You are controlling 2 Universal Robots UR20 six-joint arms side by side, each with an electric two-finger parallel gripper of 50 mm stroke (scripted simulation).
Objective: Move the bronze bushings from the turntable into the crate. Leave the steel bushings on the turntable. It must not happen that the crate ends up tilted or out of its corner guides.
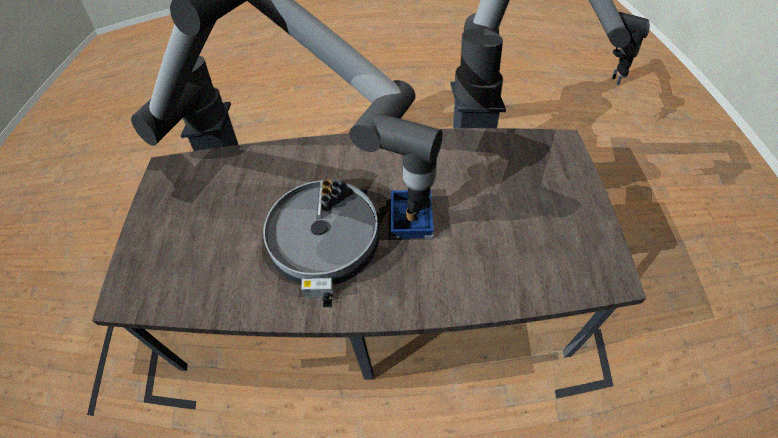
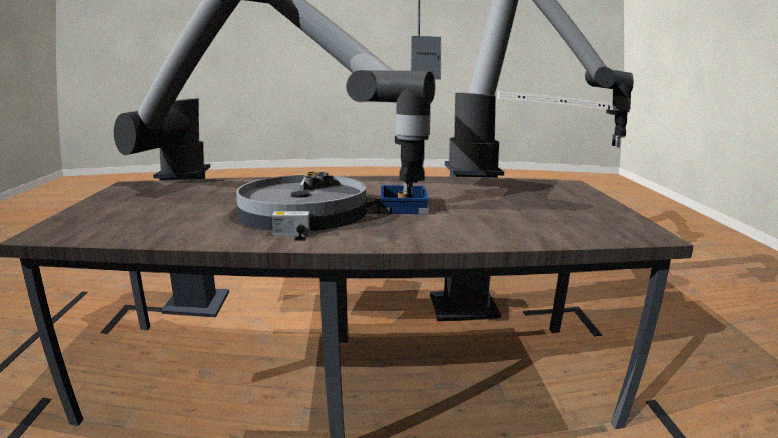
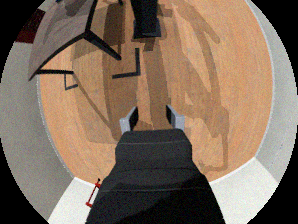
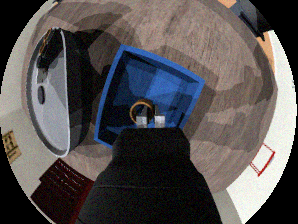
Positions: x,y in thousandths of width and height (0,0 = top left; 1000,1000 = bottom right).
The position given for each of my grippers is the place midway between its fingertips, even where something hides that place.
In view: my left gripper (image 3: 512,498), my right gripper (image 2: 524,453) and a blue crate (image 1: 544,515).
The blue crate shows as well in image 2 (image 2: 501,442) and in image 4 (image 4: 455,333). My right gripper also shows in image 4 (image 4: 508,493).
